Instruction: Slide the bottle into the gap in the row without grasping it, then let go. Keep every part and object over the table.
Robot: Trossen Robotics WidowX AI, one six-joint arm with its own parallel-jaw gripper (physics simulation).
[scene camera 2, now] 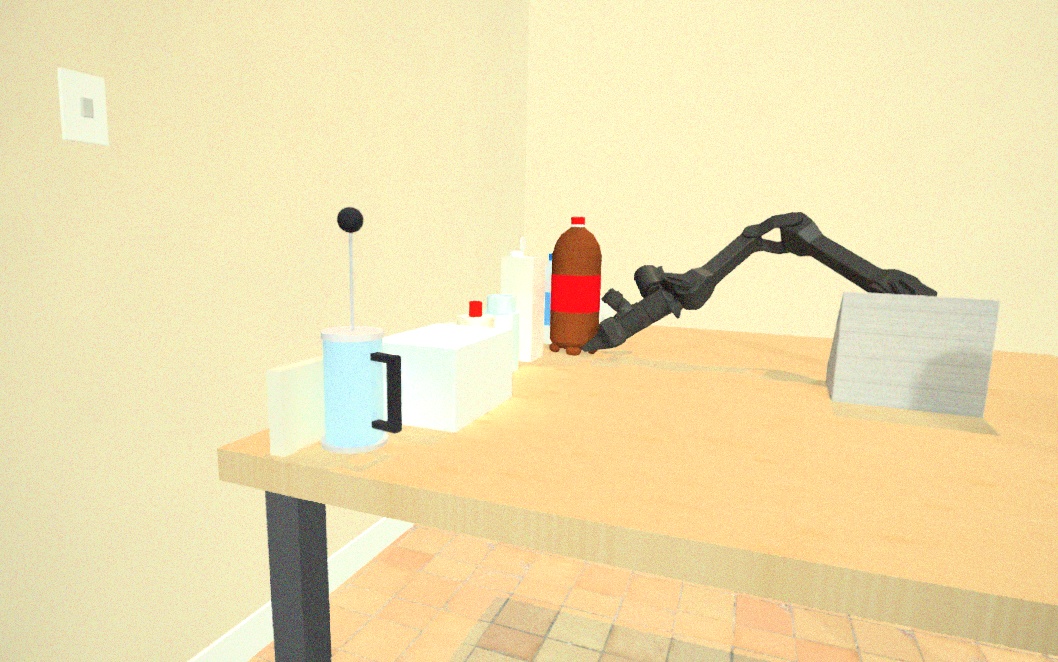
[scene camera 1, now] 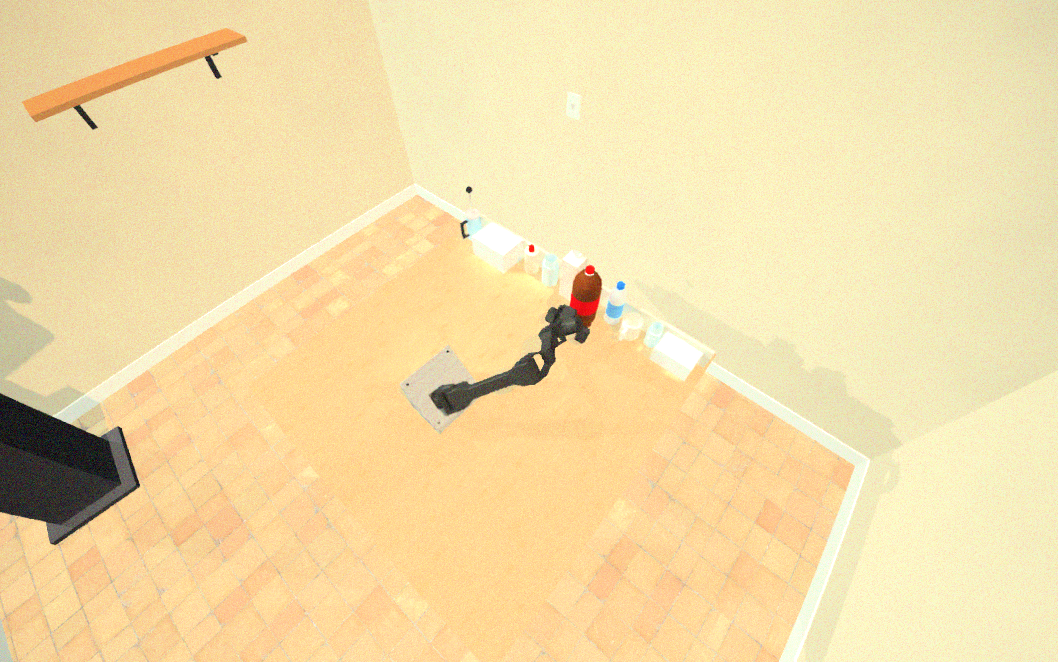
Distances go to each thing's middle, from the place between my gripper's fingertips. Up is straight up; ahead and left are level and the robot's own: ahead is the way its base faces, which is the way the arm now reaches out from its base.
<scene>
I see the brown bottle [scene camera 2: 576,259] 14 cm above my hand and 3 cm ahead of it. From my hand the other things lie so: tall white carton [scene camera 2: 524,277] (12 cm to the left, 11 cm above, 10 cm ahead).
</scene>
